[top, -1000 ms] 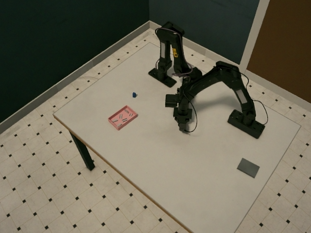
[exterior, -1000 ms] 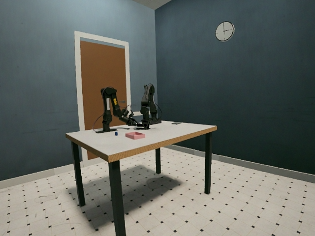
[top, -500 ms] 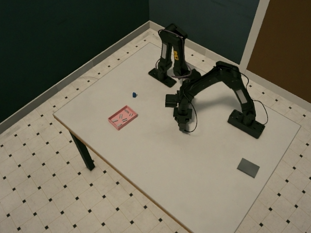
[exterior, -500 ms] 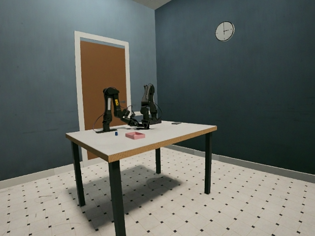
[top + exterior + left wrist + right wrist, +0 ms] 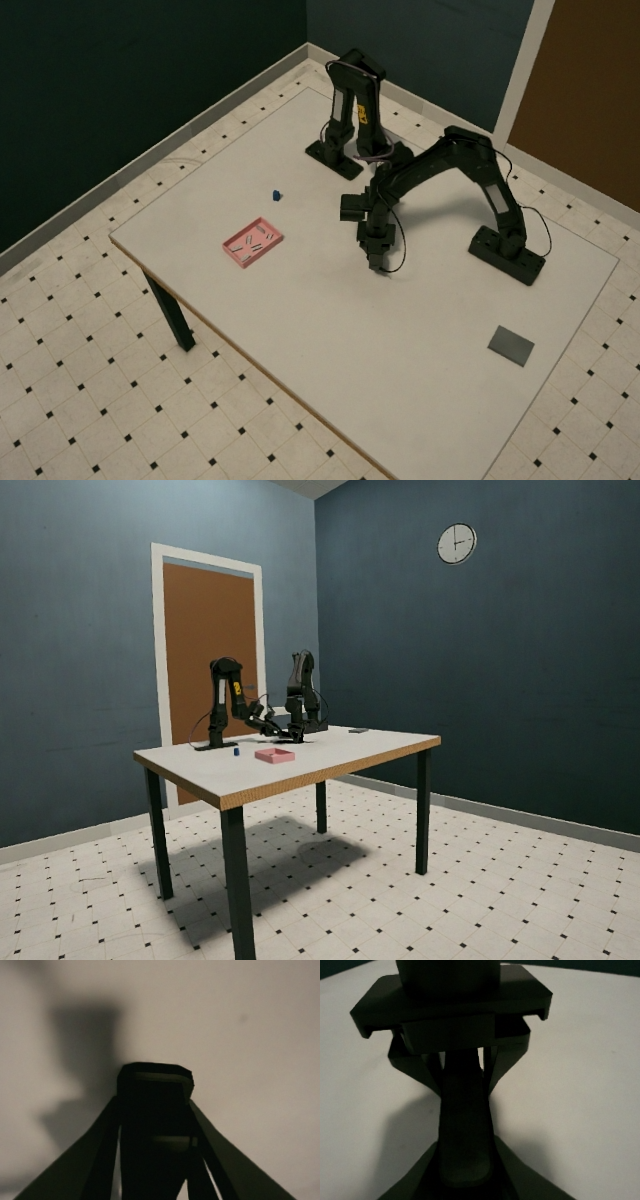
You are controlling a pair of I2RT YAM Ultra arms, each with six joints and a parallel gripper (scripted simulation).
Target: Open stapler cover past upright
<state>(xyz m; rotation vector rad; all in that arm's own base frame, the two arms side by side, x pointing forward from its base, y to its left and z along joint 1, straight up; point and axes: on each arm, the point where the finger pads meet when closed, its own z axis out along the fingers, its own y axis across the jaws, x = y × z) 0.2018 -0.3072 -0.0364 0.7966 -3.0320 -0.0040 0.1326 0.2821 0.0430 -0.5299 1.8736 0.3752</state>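
My right hand is 40 mm short of the stapler, 20 mm to the right of it and 20 mm above it. From my right hand the other things lie so: blue object: 300 mm to the right, 100 mm ahead, 20 mm below; then grey pad: 480 mm to the left, 80 mm ahead, 40 mm below.
Now: the stapler 30 mm behind my left hand, 20 mm to the right of it and 20 mm above it. The rest, counted from my left hand: blue object: 30 mm ahead, 340 mm to the right, 10 mm above; grey pad: 10 mm ahead, 440 mm to the left.
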